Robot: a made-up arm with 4 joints.
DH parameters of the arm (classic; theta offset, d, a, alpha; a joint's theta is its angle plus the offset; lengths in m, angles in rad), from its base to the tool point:
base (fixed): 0 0.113 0 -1.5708
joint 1: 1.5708 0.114 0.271 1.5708
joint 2: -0.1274 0 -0.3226 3.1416
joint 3: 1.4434 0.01 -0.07 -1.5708
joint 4: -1.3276 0 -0.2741 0
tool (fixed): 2.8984 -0.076 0 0
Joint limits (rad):
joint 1: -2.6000..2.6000
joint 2: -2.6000..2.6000
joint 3: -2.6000..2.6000
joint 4: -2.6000..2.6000
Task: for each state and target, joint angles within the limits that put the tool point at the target. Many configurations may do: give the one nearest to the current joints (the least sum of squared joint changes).
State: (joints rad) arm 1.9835 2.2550 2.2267 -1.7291
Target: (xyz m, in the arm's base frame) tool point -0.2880 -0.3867 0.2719
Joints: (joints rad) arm 2.3946 1.9681 2.6000 -1.3876
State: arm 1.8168 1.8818 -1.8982 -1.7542
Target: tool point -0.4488 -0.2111 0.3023
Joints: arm 1.5466 2.6000 -2.5765 -2.5803
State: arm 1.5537 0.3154 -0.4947 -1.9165
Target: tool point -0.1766 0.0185 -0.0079
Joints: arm 1.1750 0.9163 -0.9668 -1.6177
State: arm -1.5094 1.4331 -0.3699 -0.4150
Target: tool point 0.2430 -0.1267 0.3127
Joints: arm -1.3193 1.4819 -0.3565 -0.5170
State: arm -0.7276 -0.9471 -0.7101 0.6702
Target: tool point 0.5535 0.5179 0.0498
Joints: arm -1.1111 -1.4314 -0.4530 0.5155
